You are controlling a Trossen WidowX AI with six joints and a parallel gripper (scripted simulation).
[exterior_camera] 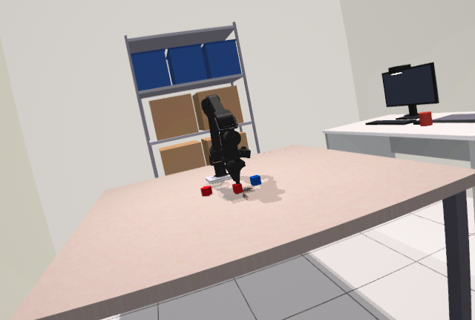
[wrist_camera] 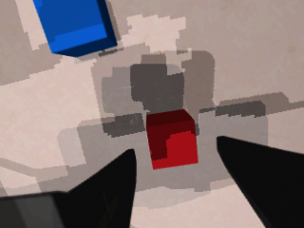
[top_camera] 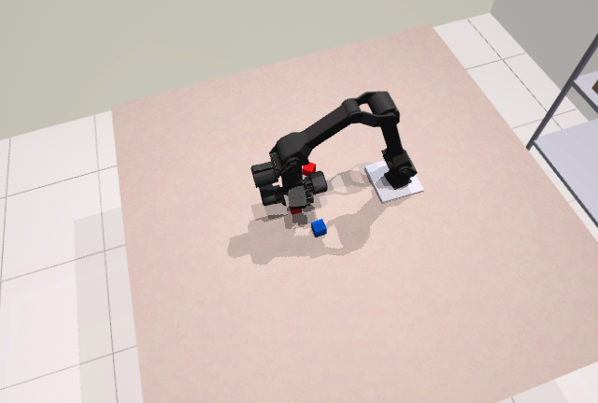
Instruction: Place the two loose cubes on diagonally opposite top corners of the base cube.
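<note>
The blue base cube lies 3 cm behind my gripper tip, 10 cm to the left of it and 2 cm below it.
</note>
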